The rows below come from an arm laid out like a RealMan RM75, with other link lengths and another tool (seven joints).
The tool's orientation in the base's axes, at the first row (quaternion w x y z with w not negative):
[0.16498 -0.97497 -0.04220 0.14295]
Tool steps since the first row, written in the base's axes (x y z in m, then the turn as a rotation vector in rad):
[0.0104 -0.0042 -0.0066 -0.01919 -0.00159 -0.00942]
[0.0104 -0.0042 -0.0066 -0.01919 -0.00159 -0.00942]
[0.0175 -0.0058 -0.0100 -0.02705 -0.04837 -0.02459]
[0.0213 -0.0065 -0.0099 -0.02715 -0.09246 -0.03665]
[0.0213 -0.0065 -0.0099 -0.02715 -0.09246 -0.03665]
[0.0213 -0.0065 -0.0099 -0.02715 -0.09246 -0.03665]
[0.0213 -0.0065 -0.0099 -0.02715 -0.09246 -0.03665]
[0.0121 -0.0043 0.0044 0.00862 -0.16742 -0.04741]
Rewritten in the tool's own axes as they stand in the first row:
[0.0111 0.0065 0.0016 -0.01605 0.00397 0.01365]
[0.0111 0.0065 0.0016 -0.01605 0.00397 0.01365]
[0.0186 0.0094 0.0021 -0.02560 0.05282 0.01519]
[0.0221 0.0102 0.0007 -0.02821 0.09838 0.01247]
[0.0221 0.0102 0.0007 -0.02821 0.09838 0.01247]
[0.0221 0.0102 0.0007 -0.02821 0.09838 0.01247]
[0.0221 0.0102 0.0007 -0.02821 0.09838 0.01247]
[0.0098 0.0030 -0.0089 -0.00088 0.17384 -0.01147]

